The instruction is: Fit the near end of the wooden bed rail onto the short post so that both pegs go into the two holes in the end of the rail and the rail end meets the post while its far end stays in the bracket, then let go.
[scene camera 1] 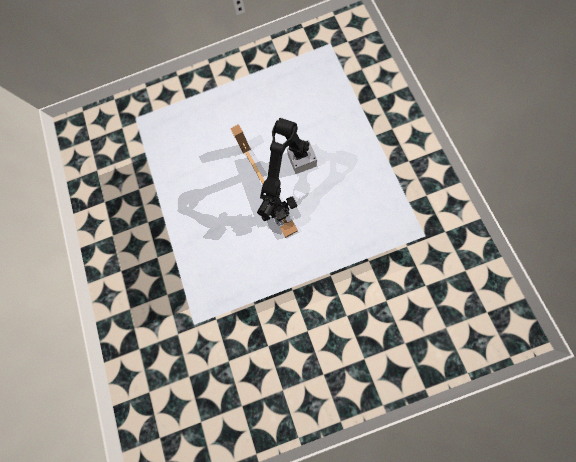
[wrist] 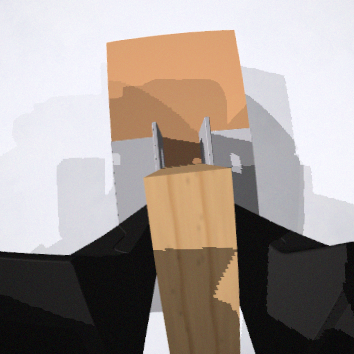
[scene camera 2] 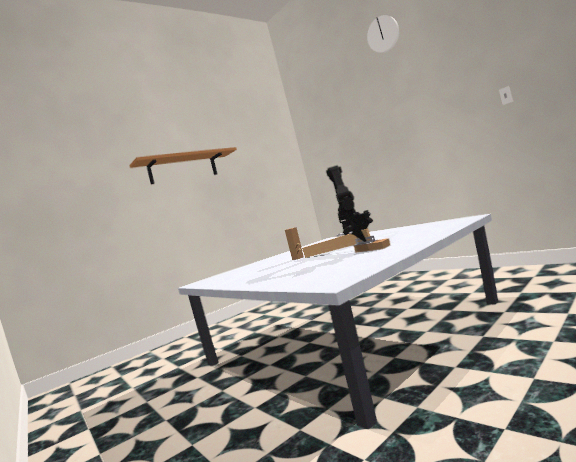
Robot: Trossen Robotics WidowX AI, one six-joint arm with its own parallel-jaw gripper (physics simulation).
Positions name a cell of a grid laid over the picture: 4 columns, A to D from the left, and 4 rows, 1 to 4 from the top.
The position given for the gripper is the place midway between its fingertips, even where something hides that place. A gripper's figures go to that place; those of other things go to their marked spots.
Labels:
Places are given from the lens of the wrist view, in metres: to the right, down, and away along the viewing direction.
gripper (wrist: C3): 0.01, 0.01, 0.10
wooden bed rail (wrist: C3): 0.00, 0.01, 0.04

